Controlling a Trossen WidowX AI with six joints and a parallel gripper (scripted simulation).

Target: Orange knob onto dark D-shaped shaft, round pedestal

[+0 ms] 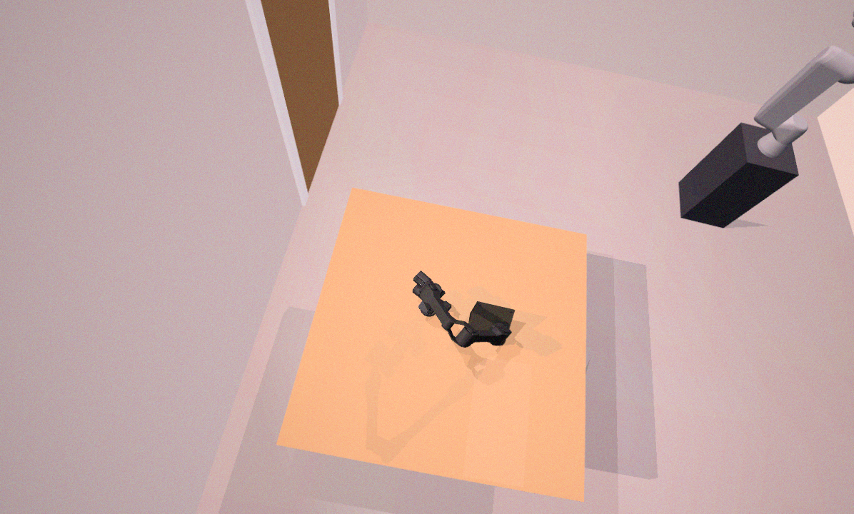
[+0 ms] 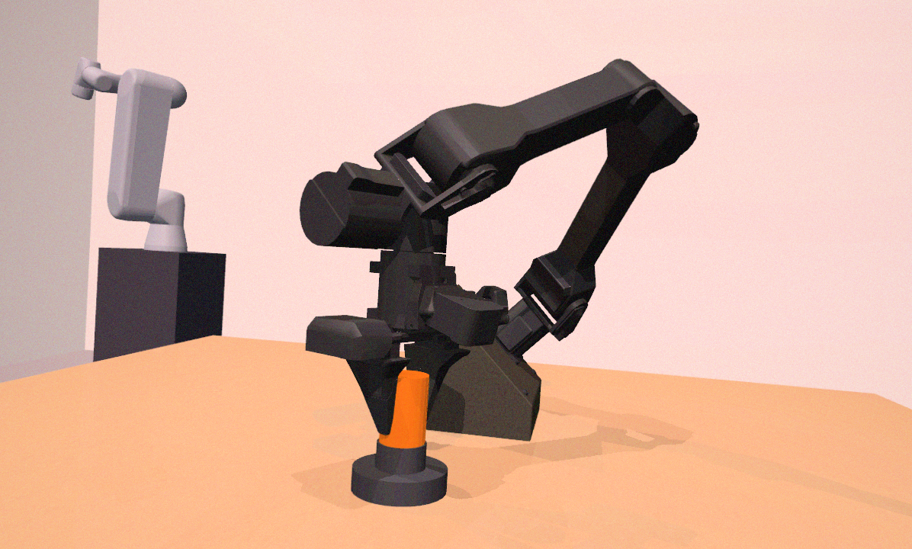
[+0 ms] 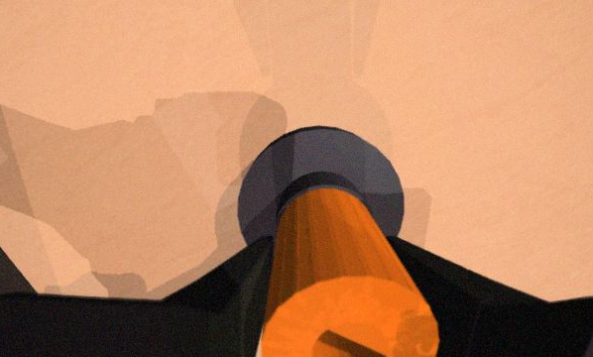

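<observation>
Now: gripper tip 20 mm below the orange knob. From my gripper tip the other things lie so: round dark pedestal 20 mm below.
</observation>
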